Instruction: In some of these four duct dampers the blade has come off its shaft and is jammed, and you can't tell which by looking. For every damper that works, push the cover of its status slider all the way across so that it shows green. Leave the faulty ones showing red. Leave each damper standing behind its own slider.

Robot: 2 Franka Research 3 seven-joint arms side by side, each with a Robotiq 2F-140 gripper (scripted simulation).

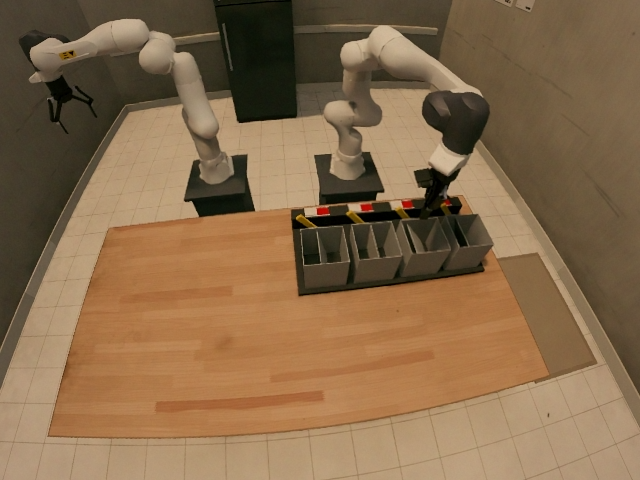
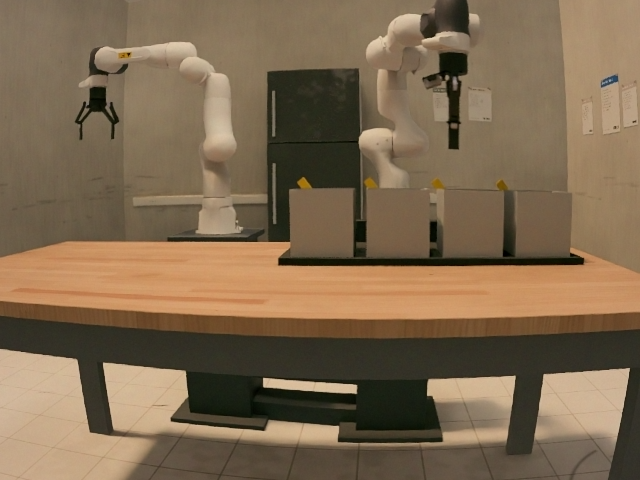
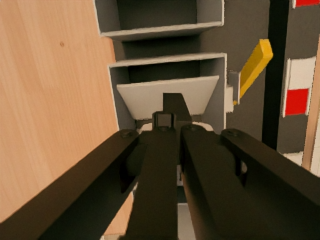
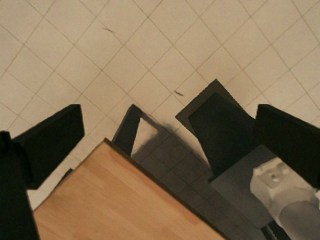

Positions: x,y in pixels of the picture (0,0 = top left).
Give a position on a damper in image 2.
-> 470,222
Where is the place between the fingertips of the right gripper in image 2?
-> At 96,139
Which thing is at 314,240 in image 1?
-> A damper.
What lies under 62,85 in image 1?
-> The right gripper.
